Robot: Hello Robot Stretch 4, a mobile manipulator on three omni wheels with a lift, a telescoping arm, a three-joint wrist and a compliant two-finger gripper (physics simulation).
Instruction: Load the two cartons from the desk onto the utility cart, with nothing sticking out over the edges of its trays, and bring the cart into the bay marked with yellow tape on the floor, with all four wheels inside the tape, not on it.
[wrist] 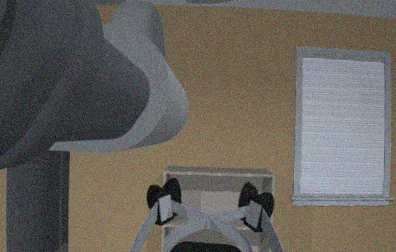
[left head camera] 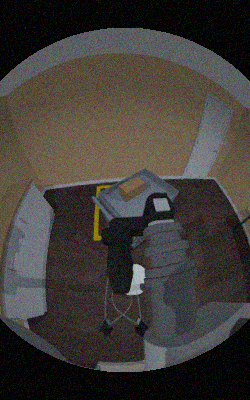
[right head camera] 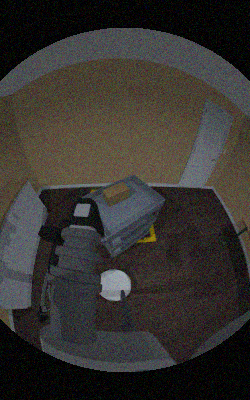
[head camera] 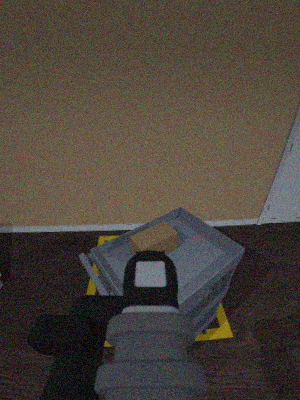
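Pixels of known places: gripper, fingertip midpoint: (wrist: 210,195) (left head camera: 123,336); robot's base, origin of the base link: (right head camera: 113,284).
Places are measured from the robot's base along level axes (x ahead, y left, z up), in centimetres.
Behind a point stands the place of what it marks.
Observation:
The grey utility cart (head camera: 216,235) @(x 85.4, y -37.1, z 80.6 cm) (left head camera: 162,184) @(x 86.8, y -35.9, z 78.2 cm) (right head camera: 132,231) @(x 58.9, y -20.5, z 44.4 cm) stands turned at an angle over the yellow tape bay (head camera: 224,327) @(x 70.7, y -57.4, z -2.6 cm) (left head camera: 97,220) @(x 91.5, y 48.1, z -2.9 cm) (right head camera: 152,232) @(x 77.8, y -58.4, z -2.7 cm), near the back wall. One brown carton (head camera: 155,237) @(x 76.2, y -2.9, z 88.4 cm) (left head camera: 132,187) @(x 73.2, y -2.2, z 88.4 cm) (right head camera: 116,193) @(x 73.0, y -3.4, z 88.1 cm) lies on its top tray, inside the rim. A second carton cannot be made out; the lower trays are mostly hidden. The wheels are too hidden or dark to place against the tape. My gripper (left head camera: 123,328) @(x -8.9, y 8.7, z 124.5 cm) (wrist: 210,195) @(x -8.9, y 8.7, z 124.5 cm) is open and empty, pointing away from the cart. My arm and wrist cover the cart's near side in the head camera view.
A tan wall stands behind the cart, with a pale door (head camera: 285,185) @(x 193.1, y -158.4, z 54.8 cm) (left head camera: 209,135) @(x 194.0, y -177.1, z 121.1 cm) (right head camera: 206,145) @(x 194.0, y -175.5, z 115.6 cm) to the right. A long pale furniture piece (left head camera: 30,260) @(x 7.3, y 127.2, z 39.3 cm) (right head camera: 17,255) @(x 5.3, y 127.2, z 42.1 cm) is at the left. The wrist view shows a shelf unit (wrist: 220,171) @(x -168.2, y 15.5, z 103.2 cm) and a window (wrist: 344,125) @(x -196.6, y 122.0, z 141.4 cm).

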